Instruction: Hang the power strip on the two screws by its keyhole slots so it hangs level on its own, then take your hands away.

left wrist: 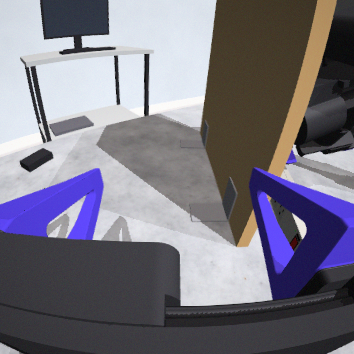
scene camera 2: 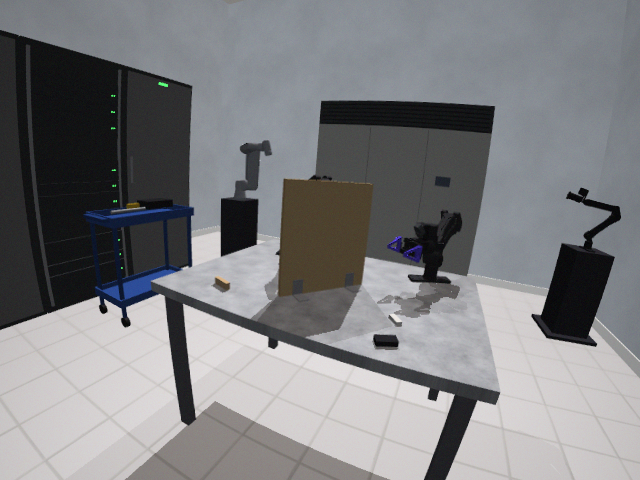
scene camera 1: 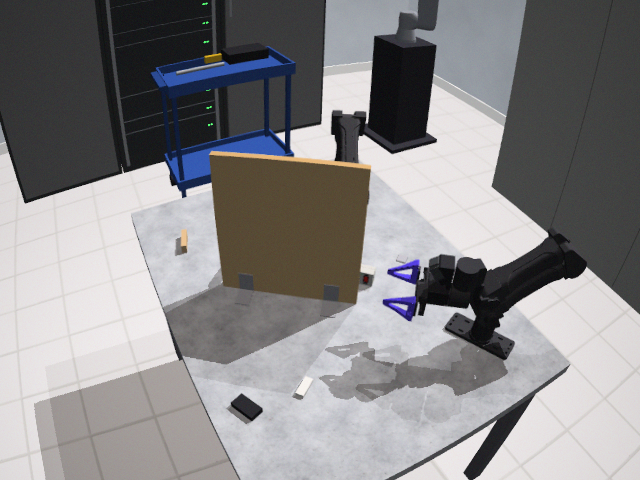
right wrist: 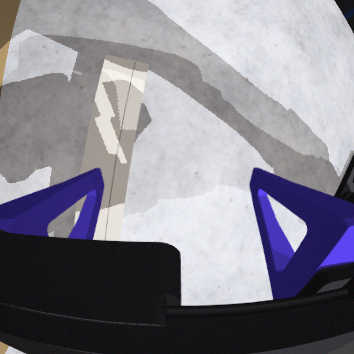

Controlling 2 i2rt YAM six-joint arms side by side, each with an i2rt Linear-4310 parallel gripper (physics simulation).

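Frame: origin at the left arm's base, x back, y right, z up, level; centimetres.
Seen in the pictures: left gripper, fingertip midpoint: [left wrist: 175, 176] [scene camera 2: 395, 250] [scene camera 1: 385, 286]; right gripper, fingertip midpoint: [left wrist: 299, 153] [right wrist: 176, 175]; left arm's base, origin of the base link: [scene camera 2: 429, 279] [scene camera 1: 480, 337].
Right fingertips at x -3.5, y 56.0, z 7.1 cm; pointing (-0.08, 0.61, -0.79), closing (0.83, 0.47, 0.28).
Offsets run from my right fingertips to a thing's middle.
The power strip {dy -7.3, dx -1.9, dz -4.8 cm} [scene camera 1: 367, 274] [left wrist: 287, 222] [right wrist: 102, 157] is a long off-white bar low by the table, on the far side of the upright wooden board {dy -5.1, dx -15.0, dz +13.9 cm} [scene camera 1: 292, 227] [scene camera 2: 324, 232] [left wrist: 260, 75]. Its end with a red switch shows past the board's edge in scene camera 1. The screws and keyhole slots do not show clearly. My left gripper [scene camera 1: 386, 287] [scene camera 2: 397, 249] [left wrist: 175, 176] is open and empty beside the board's near edge. My right gripper [right wrist: 176, 175] is open and empty above the strip, its left fingertip overlapping the strip in the right wrist view; the board hides it in both scene views.
Two grey brackets {dy +3.1, dx -24.2, dz -4.1 cm} [scene camera 1: 246, 281] {dy -17.2, dx -12.8, dz -4.1 cm} [scene camera 1: 330, 292] stand at the board's foot. A black box {dy -22.5, dx -50.9, dz -6.3 cm} [scene camera 1: 246, 407] [scene camera 2: 385, 341] [left wrist: 36, 159], a white block {dy -28.7, dx -37.5, dz -6.5 cm} [scene camera 1: 303, 387] [scene camera 2: 395, 319] and a wooden block {dy +33.5, dx -20.1, dz -5.7 cm} [scene camera 1: 184, 241] [scene camera 2: 222, 282] lie on the table. A blue cart [scene camera 1: 232, 78] stands behind.
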